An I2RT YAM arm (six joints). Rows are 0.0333 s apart.
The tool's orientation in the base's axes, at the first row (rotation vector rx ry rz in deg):
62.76 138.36 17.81
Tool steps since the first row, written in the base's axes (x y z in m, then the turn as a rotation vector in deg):
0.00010 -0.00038 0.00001 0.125 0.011 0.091
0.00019 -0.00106 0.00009 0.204 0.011 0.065
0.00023 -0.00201 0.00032 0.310 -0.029 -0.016
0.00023 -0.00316 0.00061 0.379 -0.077 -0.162
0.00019 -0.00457 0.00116 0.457 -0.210 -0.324
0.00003 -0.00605 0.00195 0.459 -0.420 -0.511
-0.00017 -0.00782 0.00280 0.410 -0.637 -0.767
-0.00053 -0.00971 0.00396 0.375 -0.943 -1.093
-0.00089 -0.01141 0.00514 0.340 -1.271 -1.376
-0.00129 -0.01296 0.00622 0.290 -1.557 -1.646
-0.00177 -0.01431 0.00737 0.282 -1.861 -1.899
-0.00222 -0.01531 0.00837 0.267 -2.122 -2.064
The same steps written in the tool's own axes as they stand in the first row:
-0.00035 -0.00018 0.00004 -0.092 0.123 -0.016
-0.00094 -0.00054 0.00000 -0.129 0.165 0.046
-0.00175 -0.00105 -0.00019 -0.194 0.176 0.169
-0.00271 -0.00169 -0.00045 -0.223 0.133 0.329
-0.00393 -0.00243 -0.00097 -0.316 0.034 0.507
-0.00521 -0.00320 -0.00175 -0.416 -0.175 0.667
-0.00670 -0.00416 -0.00261 -0.469 -0.448 0.861
-0.00829 -0.00519 -0.00381 -0.576 -0.797 1.122
-0.00975 -0.00608 -0.00504 -0.712 -1.144 1.345
-0.01104 -0.00694 -0.00619 -0.813 -1.468 1.550
-0.01215 -0.00770 -0.00744 -0.957 -1.770 1.761
-0.01297 -0.00826 -0.00855 -1.092 -2.015 1.893

